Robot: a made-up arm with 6 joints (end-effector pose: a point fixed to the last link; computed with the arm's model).
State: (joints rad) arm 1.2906 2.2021 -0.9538 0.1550 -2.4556 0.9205
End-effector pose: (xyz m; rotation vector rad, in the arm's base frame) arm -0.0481 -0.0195 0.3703 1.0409 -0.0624 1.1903
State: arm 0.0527 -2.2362 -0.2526 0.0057 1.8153 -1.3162
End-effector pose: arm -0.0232 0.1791 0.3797 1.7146 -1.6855 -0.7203
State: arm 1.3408 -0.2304 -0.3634 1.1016 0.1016 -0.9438
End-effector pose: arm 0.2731 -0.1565 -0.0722 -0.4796 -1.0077 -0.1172
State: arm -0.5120 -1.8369 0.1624 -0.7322 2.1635 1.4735
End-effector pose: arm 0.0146 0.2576 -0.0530 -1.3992 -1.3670 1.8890
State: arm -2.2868 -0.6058 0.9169 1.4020 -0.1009 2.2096
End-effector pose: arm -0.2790 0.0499 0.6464 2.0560 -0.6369 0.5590
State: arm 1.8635 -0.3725 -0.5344 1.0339 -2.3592 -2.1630
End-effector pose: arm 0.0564 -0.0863 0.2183 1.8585 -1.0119 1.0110
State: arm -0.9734 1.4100 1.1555 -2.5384 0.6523 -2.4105
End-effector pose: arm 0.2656 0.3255 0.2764 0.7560 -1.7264 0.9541
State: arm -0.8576 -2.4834 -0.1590 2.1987 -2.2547 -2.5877
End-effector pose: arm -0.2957 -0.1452 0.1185 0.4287 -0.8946 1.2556
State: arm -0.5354 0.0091 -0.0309 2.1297 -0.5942 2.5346
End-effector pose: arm 0.0337 -0.1862 -0.3177 -0.3155 1.0307 -1.6111
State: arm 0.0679 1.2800 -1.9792 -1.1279 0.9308 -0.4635
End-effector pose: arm 0.3997 -0.3903 0.2275 0.2673 -1.4881 -2.3416
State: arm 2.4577 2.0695 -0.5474 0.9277 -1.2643 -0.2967
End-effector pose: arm -0.1383 -0.0509 0.4963 0.7672 0.8142 0.3077
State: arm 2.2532 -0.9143 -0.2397 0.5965 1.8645 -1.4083
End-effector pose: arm 0.1832 -0.0696 -0.0145 -0.9255 0.0629 -1.5719
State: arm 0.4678 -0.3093 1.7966 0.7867 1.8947 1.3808
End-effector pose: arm -0.0550 -0.0347 -0.0288 -0.8967 -0.2529 -2.9808
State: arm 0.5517 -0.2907 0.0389 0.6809 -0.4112 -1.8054
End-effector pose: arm 0.1245 0.0873 -0.1290 0.5891 -0.3469 -1.0501
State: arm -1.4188 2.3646 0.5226 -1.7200 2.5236 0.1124
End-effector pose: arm 0.0190 0.1799 0.5936 1.9396 1.4556 0.8074
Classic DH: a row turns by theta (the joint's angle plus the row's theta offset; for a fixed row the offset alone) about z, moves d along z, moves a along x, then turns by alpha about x. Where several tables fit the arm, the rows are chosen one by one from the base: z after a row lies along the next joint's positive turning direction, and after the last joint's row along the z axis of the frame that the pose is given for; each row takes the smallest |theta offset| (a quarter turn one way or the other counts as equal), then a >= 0, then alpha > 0; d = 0 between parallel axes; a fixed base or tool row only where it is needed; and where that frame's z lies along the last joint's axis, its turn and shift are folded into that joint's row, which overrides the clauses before.
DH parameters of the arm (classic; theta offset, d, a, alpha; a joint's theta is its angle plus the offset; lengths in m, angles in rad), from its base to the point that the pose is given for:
base (fixed): 0 0.194 0 1.5708
joint 1: -1.4165 0 0.1366 0
joint 2: -0.1543 0.004 -0.021 -1.5708
joint 3: 1.5708 0.151 0.029 -1.5708
joint 4: 1.5708 -0.159 0.236 1.5708
joint 5: 0 0.139 0.046 -1.5708
joint 6: -1.256 0 0.1357 0
tool (fixed): -1.8856 -0.133 0 0

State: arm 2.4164 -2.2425 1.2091 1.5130 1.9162 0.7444
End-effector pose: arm 0.0398 -0.1355 0.0881 -0.4713 0.7439 2.1356
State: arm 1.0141 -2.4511 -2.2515 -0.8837 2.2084 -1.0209
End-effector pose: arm -0.1284 -0.3862 0.0004 -2.5949 0.2415 -1.7248
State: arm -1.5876 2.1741 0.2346 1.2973 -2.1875 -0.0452
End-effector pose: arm -0.1785 0.0548 0.0046 1.5325 -2.3276 1.0422
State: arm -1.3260 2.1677 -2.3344 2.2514 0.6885 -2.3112
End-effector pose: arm -0.2566 -0.0726 0.5936 -2.8762 -0.4717 -0.6590
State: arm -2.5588 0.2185 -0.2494 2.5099 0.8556 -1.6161
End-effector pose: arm -0.4341 -0.3501 0.2450 0.4992 1.6214 1.4687
